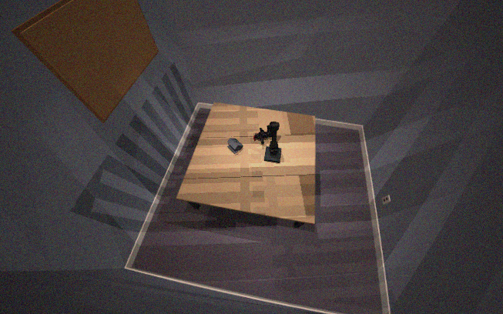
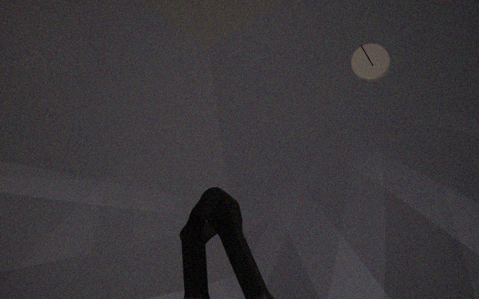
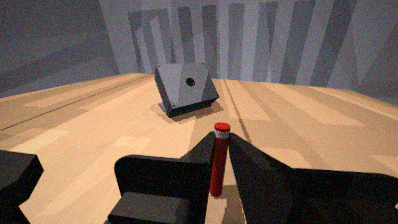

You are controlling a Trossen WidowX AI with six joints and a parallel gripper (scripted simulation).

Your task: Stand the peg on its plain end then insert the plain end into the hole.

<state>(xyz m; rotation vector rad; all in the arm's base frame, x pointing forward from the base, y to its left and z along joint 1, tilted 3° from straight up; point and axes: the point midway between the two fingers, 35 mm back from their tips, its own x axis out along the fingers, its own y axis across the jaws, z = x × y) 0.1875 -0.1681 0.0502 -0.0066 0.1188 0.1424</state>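
Right now my gripper tip is 1 cm above the red peg. Also, from my gripper tip: grey sloped panel (19 cm ahead, 10 cm to the left, 1 cm below).
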